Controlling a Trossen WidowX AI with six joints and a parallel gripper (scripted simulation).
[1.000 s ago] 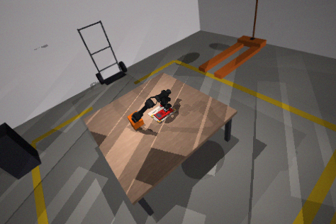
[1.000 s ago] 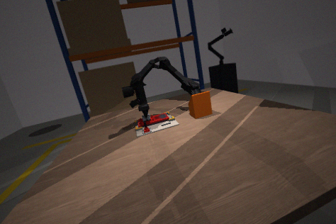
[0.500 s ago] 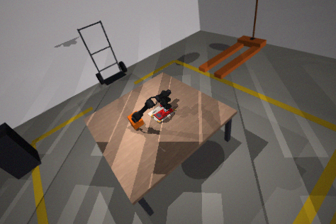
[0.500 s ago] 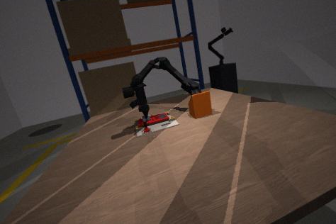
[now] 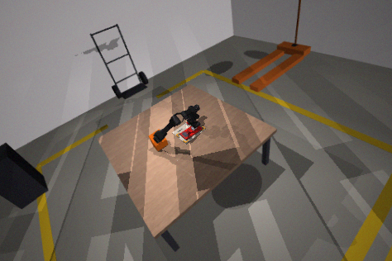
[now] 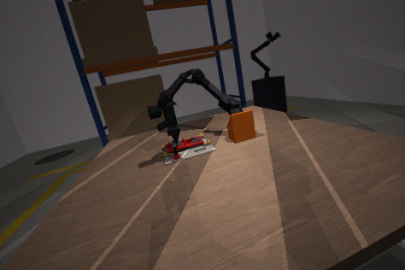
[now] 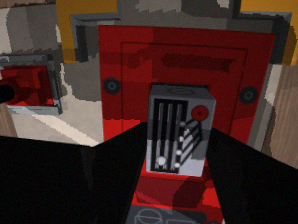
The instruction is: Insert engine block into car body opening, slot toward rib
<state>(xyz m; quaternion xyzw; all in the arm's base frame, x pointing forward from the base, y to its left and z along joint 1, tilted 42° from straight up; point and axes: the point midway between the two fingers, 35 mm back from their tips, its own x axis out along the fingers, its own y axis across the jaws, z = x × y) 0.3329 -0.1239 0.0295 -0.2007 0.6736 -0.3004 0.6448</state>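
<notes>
My gripper tip is 1 cm above the engine block.
</notes>
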